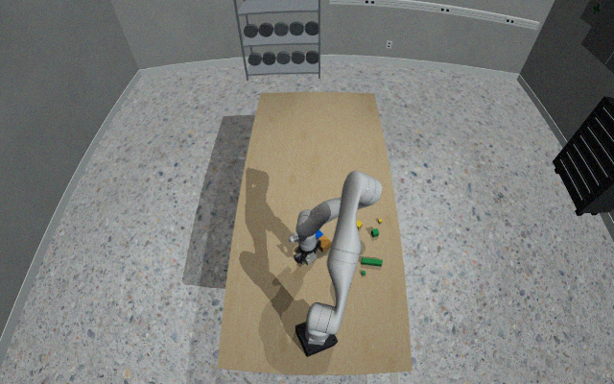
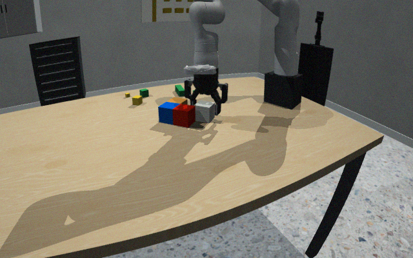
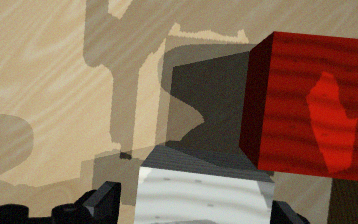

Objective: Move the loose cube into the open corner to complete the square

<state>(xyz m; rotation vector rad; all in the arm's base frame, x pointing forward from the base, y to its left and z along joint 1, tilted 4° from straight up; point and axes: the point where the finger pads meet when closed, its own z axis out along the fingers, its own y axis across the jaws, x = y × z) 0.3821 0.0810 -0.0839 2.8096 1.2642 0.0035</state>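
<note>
Now: the white cube 1 cm below my hand. Round my hand: blue cube (11 cm ahead, 2 cm to the right, 1 cm below); then long green block (30 cm to the right, 2 cm below, 1 cm ahead); then red cube (7 cm ahead, 1 cm to the left, 1 cm below).
</note>
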